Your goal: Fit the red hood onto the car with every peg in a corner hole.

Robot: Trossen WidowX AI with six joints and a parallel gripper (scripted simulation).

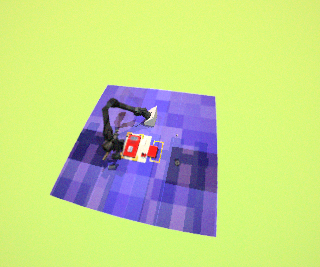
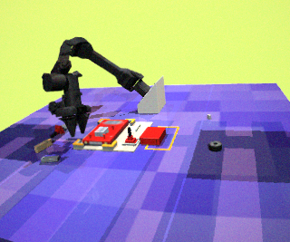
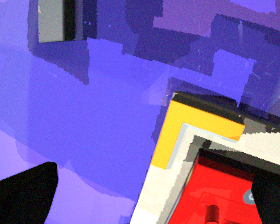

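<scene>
My gripper tip is 24 cm to the right of the red hood, 10 cm past it and 3 cm above it. Round my gripper tip: small cube (42 cm to the left, 29 cm behind, 4 cm below); wooden block (15 cm to the right, 4 cm below, 2 cm ahead).
</scene>
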